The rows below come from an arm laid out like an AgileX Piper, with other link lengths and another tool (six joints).
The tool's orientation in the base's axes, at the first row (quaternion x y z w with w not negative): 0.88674, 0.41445, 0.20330, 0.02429
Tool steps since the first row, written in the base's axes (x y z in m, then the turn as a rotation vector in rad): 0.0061, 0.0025, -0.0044, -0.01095, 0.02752, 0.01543; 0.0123, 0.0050, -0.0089, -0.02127, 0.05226, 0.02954; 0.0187, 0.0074, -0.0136, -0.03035, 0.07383, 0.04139; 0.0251, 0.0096, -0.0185, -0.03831, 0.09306, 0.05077; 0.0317, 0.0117, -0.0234, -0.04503, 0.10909, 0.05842; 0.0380, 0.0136, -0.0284, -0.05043, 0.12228, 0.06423
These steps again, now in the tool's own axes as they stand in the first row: 0.0039, 0.0019, 0.0067, 0.01947, -0.02271, -0.01485; 0.0078, 0.0038, 0.0135, 0.03678, -0.04342, -0.02861; 0.0116, 0.0058, 0.0205, 0.05167, -0.06163, -0.04021; 0.0153, 0.0080, 0.0277, 0.06462, -0.07802, -0.04942; 0.0189, 0.0104, 0.0350, 0.07531, -0.09178, -0.05698; 0.0223, 0.0126, 0.0422, 0.08401, -0.10311, -0.06270
